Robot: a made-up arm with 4 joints.
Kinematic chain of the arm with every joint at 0, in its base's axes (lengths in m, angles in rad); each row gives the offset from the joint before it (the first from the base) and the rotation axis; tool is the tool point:
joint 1: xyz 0 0 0.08 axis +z
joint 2: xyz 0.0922 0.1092 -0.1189 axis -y
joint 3: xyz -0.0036 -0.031 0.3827 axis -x
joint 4: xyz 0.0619 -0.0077 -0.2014 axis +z
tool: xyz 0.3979 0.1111 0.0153
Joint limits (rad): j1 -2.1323..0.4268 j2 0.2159..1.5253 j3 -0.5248..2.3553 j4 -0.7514..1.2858
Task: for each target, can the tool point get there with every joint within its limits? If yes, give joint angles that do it. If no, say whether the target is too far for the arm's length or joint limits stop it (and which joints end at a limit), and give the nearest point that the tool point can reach.
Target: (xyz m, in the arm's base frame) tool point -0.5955 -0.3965 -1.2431
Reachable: no: too far | nearest point -0.1309 -0.1758 -0.0613 | short by 1.289 m
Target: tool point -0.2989 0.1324 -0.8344
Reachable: no: joint limits stop it (at a limit: joint 1, joint 2, joint 4) | nearest point -0.1448 -0.1009 -0.0628 | short by 0.821 m
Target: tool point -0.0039 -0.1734 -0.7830
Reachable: no: joint limits stop it (at a limit: joint 2, joint 4) | nearest point -0.0041 -0.1839 -0.0872 | short by 0.696 m
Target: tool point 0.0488 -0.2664 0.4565
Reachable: yes | joints -1.2633 0.7676 0.7005 -0.2293
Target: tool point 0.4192 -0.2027 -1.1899
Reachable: no: too far | nearest point 0.1967 -0.0951 -0.0828 | short by 1.134 m
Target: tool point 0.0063 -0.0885 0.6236
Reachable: yes | joints -0.0032 0.9092 1.8632 -0.3504
